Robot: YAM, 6 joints.
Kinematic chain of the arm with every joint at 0, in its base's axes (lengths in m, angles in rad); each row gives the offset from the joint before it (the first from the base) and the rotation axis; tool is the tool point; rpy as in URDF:
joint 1: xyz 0 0 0.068 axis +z
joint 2: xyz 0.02 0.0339 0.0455 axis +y
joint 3: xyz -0.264 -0.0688 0 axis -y
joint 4: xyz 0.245 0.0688 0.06 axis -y
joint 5: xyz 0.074 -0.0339 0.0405 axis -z
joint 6: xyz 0.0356 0 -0.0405 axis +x
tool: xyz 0 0 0 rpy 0 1.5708 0
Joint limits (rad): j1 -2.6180..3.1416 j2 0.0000..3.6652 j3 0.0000..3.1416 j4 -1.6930..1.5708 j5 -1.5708..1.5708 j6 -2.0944..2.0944
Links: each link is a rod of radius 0.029 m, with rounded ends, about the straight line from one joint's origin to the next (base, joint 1, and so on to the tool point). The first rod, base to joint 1, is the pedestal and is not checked.
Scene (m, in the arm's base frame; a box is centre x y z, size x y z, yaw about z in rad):
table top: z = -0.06
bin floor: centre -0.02 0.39 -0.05 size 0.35 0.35 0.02 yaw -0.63
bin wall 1: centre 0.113 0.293 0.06 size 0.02 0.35 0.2 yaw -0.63
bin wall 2: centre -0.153 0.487 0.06 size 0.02 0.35 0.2 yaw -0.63
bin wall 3: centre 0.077 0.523 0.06 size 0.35 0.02 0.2 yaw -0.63
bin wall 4: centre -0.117 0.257 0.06 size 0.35 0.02 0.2 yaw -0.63
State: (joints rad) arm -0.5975 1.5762 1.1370 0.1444 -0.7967 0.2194
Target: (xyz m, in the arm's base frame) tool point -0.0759 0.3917 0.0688
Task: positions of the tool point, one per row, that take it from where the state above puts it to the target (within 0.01 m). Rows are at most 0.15 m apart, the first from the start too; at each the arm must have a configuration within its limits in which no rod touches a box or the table.
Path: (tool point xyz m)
1: 0.3482 -0.0929 0.3116
2: 0.3557 0.0022 0.3244
3: 0.3374 0.0946 0.3371
4: 0.2951 0.1773 0.3497
5: 0.2330 0.2440 0.3622
6: 0.1895 0.3242 0.2933
7: 0.1146 0.3819 0.2193
8: 0.0209 0.4059 0.1434
9: -0.0759 0.3917 0.0688

